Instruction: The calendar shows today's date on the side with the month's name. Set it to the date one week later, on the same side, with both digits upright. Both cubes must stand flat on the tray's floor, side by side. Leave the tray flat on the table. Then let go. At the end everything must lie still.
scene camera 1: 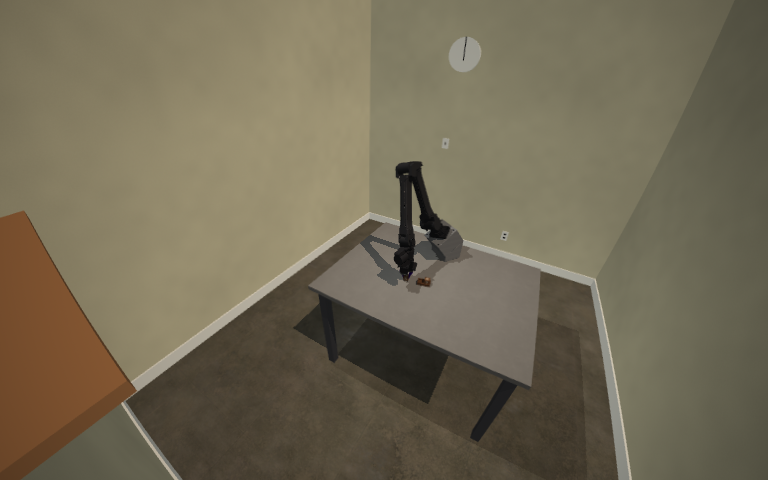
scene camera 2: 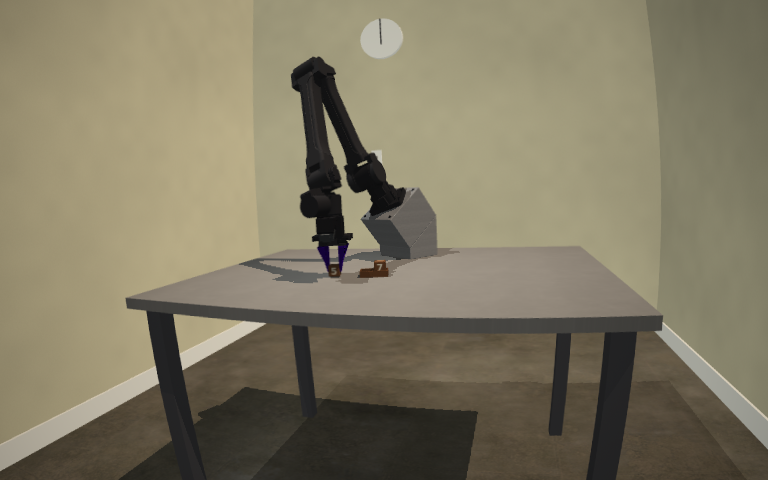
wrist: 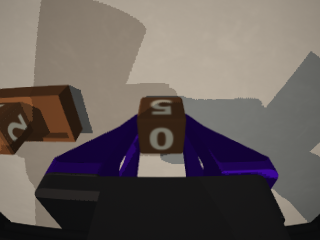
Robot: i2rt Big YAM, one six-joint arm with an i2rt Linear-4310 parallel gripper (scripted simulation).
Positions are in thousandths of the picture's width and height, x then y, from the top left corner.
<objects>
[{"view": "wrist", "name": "my gripper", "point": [505, 506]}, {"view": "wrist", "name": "brown digit cube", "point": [505, 506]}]
</objects>
